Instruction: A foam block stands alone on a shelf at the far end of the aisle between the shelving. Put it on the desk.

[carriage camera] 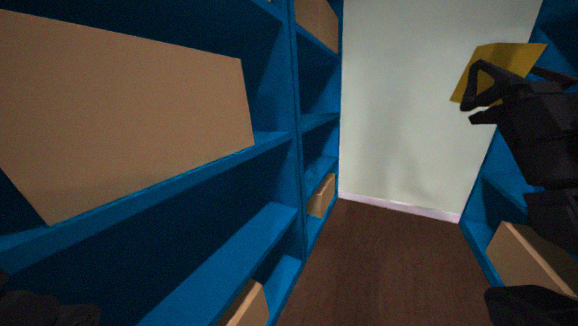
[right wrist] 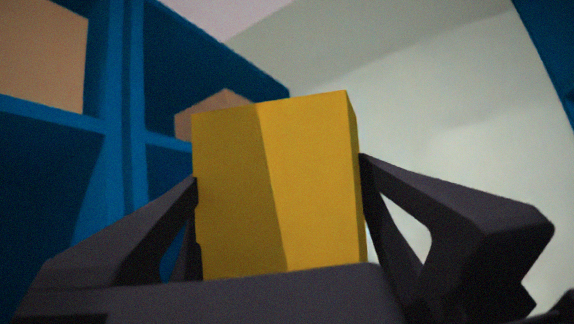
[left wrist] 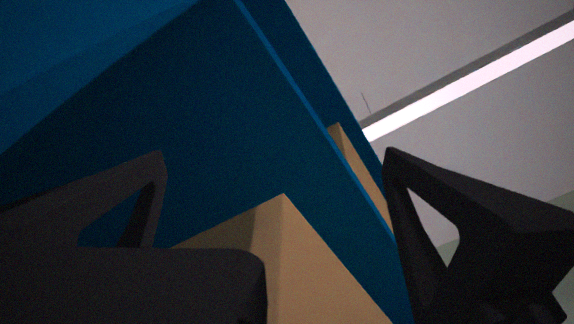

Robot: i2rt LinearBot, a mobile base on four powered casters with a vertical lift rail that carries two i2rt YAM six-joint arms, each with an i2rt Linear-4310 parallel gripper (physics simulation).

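Places are measured from the left arm's base along level axes (x up, y left, z back), in metres.
Pixels of known places: left gripper, fingertip midpoint: [left wrist: 273,161]; right gripper, fingertip midpoint: [carriage camera: 493,62] [right wrist: 281,173].
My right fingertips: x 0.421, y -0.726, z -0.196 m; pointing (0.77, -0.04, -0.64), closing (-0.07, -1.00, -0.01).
For each thing: its top centre in the pictures, then the offset to it from my right fingertips. Level surfaces: height alone.
- yellow foam block, top centre: [right wrist: 268,109] [carriage camera: 501,41] dx +0.030, dy +0.001, dz +0.002 m
- large cardboard box, top centre: [carriage camera: 129,57] dx +0.101, dy +0.722, dz -0.149 m
- Brown floor, surface height: dx -1.160 m
The yellow foam block [carriage camera: 510,57] [right wrist: 310,190] is between the fingers of my right gripper [right wrist: 281,173], which is shut on it. In the carriage view the block is held up at the upper right, in front of the pale end wall and the right shelving. In the right wrist view both fingers press on its sides. My left gripper [left wrist: 273,161] is open, its fingers wide apart, with no object between them; blue shelving and a cardboard box stand beyond it. The desk does not show in these views.
Blue shelving [carriage camera: 296,150] runs along the left, close to me, with a large cardboard box [carriage camera: 130,115] on a shelf. More blue shelving with a low cardboard box [carriage camera: 520,265] stands at the right. Brown floor [carriage camera: 385,260] runs between them to the pale wall [carriage camera: 405,110].
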